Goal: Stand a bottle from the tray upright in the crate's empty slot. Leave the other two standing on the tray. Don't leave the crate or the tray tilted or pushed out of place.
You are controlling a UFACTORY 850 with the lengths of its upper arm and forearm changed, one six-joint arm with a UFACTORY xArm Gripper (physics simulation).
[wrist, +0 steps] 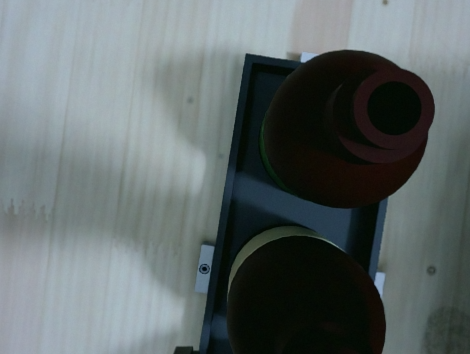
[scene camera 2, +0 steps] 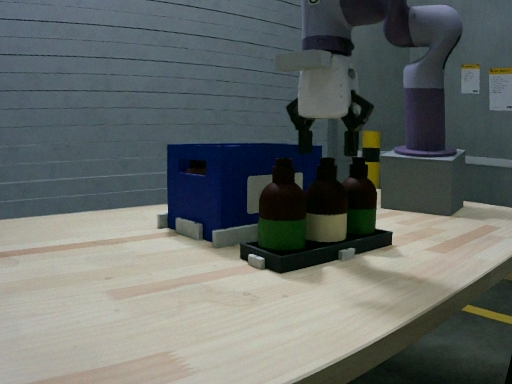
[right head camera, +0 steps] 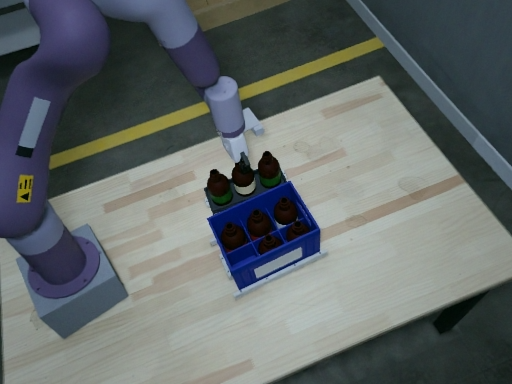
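Three brown bottles stand upright on the black tray (right head camera: 235,199) (scene camera 2: 310,260) (wrist: 300,210): a cream-labelled one (right head camera: 244,182) (scene camera 2: 326,210) (wrist: 305,290) in the middle and green-labelled ones (right head camera: 219,189) (right head camera: 270,172) (scene camera 2: 282,210) (scene camera 2: 360,200) at both ends. My gripper (right head camera: 244,161) (scene camera 2: 328,142) is open and points down, its fingertips just above and either side of the middle bottle's neck. In the wrist view one green-labelled bottle (wrist: 310,130) shows. The blue crate (right head camera: 245,275) (scene camera 2: 195,200) stands level beside the tray; its empty slot (right head camera: 241,255) is the front-left one in the head view.
Several brown bottles (right head camera: 259,225) fill the crate's other slots, separated by blue dividers. Pale strips (right head camera: 280,275) (scene camera 2: 234,235) lie along the crate's base and small pale blocks (scene camera 2: 346,254) (wrist: 204,268) sit against the tray. The robot's grey base block (right head camera: 85,300) (scene camera 2: 422,182) stands on the table.
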